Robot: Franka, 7 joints.
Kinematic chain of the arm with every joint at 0, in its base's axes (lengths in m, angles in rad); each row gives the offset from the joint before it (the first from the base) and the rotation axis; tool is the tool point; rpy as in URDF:
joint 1: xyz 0 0 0.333 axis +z
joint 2: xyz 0 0 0 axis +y
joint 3: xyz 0 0 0.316 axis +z
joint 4: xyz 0.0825 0 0 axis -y
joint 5: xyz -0.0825 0 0.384 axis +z
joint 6: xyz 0 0 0 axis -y
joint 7: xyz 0.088 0 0 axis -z
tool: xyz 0 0 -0.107 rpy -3.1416 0 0
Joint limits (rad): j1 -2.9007..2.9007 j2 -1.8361..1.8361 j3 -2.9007..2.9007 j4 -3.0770..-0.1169 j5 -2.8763..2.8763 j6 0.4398..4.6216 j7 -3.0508..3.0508
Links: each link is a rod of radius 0.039 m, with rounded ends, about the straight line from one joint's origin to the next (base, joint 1, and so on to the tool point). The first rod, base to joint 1, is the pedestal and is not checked.
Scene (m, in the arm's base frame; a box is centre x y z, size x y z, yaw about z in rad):
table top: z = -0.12
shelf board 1: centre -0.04 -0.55 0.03 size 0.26 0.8 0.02 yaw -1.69
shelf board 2: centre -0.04 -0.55 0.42 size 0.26 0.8 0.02 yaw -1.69
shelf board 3: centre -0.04 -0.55 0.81 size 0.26 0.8 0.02 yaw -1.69
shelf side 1: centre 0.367 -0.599 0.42 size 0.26 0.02 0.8 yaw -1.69
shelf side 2: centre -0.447 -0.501 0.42 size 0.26 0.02 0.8 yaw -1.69
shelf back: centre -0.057 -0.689 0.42 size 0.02 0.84 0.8 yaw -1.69
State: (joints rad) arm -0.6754 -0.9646 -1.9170 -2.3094 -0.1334 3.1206 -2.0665
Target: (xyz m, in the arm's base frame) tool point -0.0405 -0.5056 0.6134
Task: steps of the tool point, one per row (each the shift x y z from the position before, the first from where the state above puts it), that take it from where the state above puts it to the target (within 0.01 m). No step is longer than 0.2 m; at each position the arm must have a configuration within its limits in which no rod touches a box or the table.
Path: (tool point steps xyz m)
1: -0.0415 0.0907 -0.0483
2: -0.0164 0.0852 -0.0488
3: 0.0025 0.0716 -0.0456
4: 0.0111 -0.1118 0.1472
5: 0.0738 -0.1007 0.1347
6: 0.1241 -0.0681 0.1103
7: 0.1530 -0.0208 0.0771
8: 0.1559 0.0309 0.0395
9: -0.0146 -0.1021 -0.0029
10: -0.0079 -0.0859 0.0029

